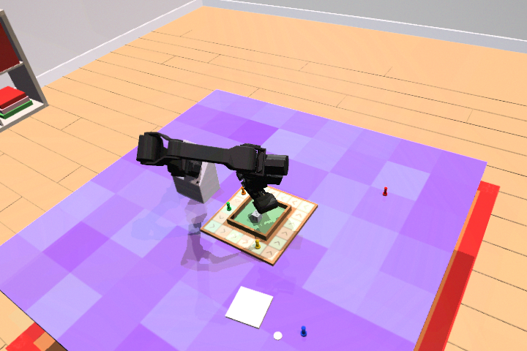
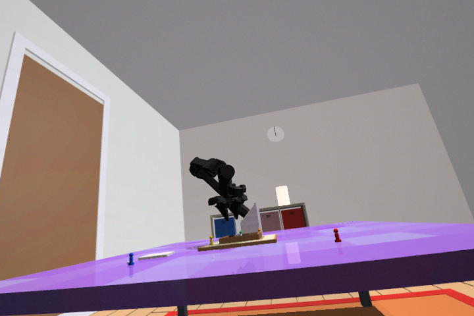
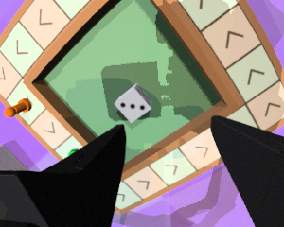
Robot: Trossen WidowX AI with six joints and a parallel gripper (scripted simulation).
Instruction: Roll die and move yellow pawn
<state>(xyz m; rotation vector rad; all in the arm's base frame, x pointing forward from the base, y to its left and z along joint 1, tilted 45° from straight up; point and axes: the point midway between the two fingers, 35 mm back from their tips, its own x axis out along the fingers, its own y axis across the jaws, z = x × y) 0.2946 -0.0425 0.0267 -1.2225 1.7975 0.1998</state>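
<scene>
My gripper tip is 9 cm to the left of the yellow pawn, 7 cm above it and 4 cm short of it. The rest, counted from my gripper tip: white card: 27 cm to the right, 12 cm ahead, 9 cm below; white die: 7 cm below, 3 cm behind, 1 cm to the left; green pawn: 14 cm behind, 7 cm below, 1 cm to the left.
</scene>
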